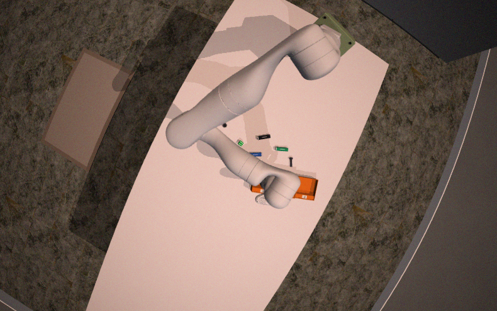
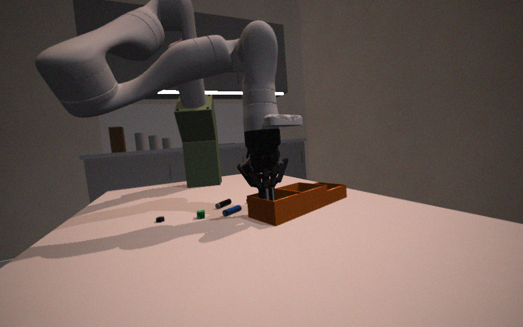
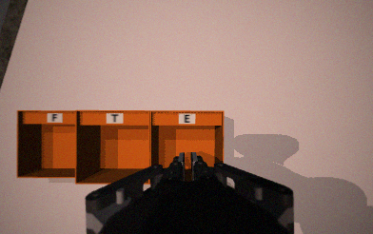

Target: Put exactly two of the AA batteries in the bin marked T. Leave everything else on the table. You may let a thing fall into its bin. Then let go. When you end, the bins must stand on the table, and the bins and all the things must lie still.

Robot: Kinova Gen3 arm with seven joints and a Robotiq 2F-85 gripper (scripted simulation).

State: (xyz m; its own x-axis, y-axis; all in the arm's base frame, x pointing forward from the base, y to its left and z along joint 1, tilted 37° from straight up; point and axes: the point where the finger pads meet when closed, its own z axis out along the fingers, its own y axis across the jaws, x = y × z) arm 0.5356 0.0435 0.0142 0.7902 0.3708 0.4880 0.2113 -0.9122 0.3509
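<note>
The orange three-compartment bin lies 90 mm to the left of my hand and 20 mm below it. Also, from my hand: green AA battery 120 mm behind, 30 mm below, 20 mm to the left; dark bolt 90 mm behind, 80 mm to the left, 30 mm below; blue AA battery 60 mm to the right, 60 mm behind, 30 mm below.
</note>
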